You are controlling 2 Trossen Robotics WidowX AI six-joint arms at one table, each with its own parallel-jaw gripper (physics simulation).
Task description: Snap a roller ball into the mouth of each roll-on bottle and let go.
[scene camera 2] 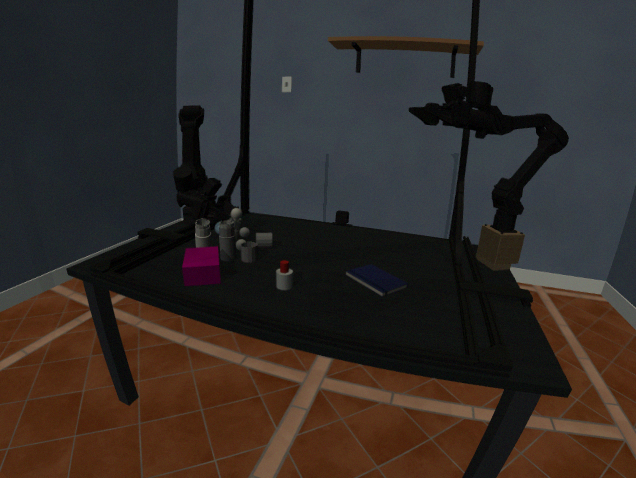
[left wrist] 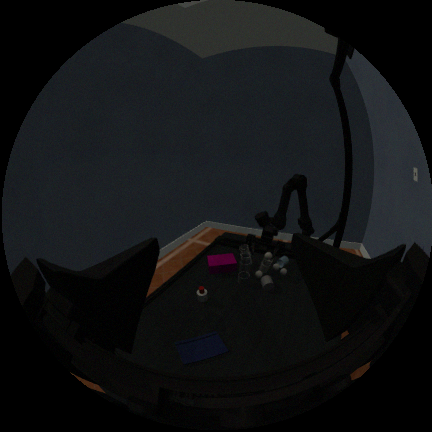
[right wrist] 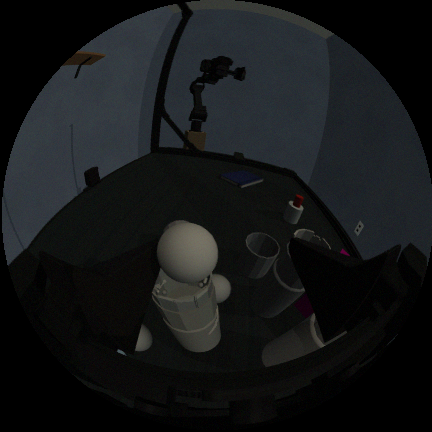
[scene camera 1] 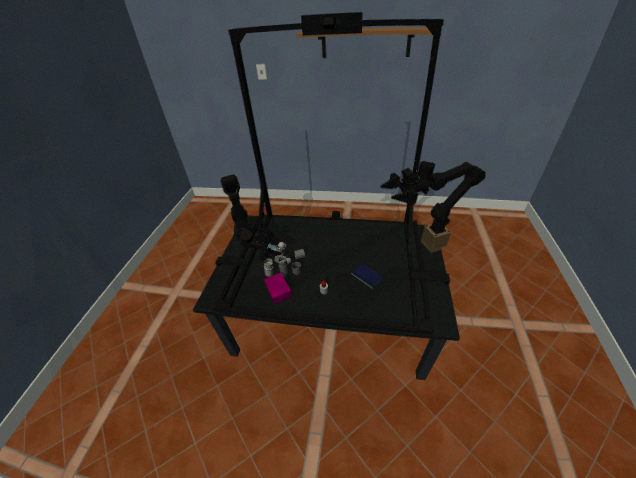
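Seen in the pictures: left gripper, fingertip midpoint: (scene camera 2: 416,108) (left wrist: 226,243) (right wrist: 233,63) (scene camera 1: 385,191); right gripper, fingertip midpoint: (scene camera 2: 235,216) (left wrist: 262,256) (right wrist: 228,246) (scene camera 1: 282,248); left arm's base at its link origin: (scene camera 2: 503,229) (right wrist: 194,130) (scene camera 1: 437,229).
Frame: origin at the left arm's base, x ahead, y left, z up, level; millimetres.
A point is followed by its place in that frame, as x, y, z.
Observation:
A white ball (right wrist: 187,252) @(821, -205, 5) (scene camera 2: 235,213) @(811, -186, -4) (scene camera 1: 281,246) @(813, -187, -3) (left wrist: 268,255) @(796, -200, 1) sits at the mouth of a pale upright bottle (right wrist: 195,320) @(842, -206, -40) (left wrist: 265,266) @(810, -200, -70); how deep it sits is unclear. My right gripper (right wrist: 228,246) @(809, -175, -10) is open and empty, with its fingers spread to either side of this ball and bottle in the right wrist view. Two more bottles (scene camera 2: 203,236) @(897, -93, -44) (scene camera 2: 226,244) @(830, -82, -65) stand upright with open mouths. Loose white balls (scene camera 2: 244,232) @(791, -272, -92) (scene camera 2: 241,244) @(789, -95, -70) lie near them. A light-blue bottle (left wrist: 282,262) @(880, -321, -112) lies on its side. My left gripper (left wrist: 226,243) @(351, 2, 322) (scene camera 1: 389,191) @(351, 2, 322) is open and empty, high above the table.
A clear cup (scene camera 2: 248,252) @(769, -68, -84) (right wrist: 262,254) @(759, -71, -106) stands beside the bottles, and a grey cylinder (scene camera 2: 264,239) @(723, -167, -81) (scene camera 1: 299,253) @(727, -174, -74) lies behind it. A magenta box (scene camera 1: 277,287) @(890, 17, -66) (scene camera 2: 201,265) @(877, 60, -66) is in front of the bottles. A white, red-topped bottle (scene camera 2: 284,278) @(679, 98, -85) and a blue book (scene camera 2: 376,278) @(447, 78, -104) lie farther right.

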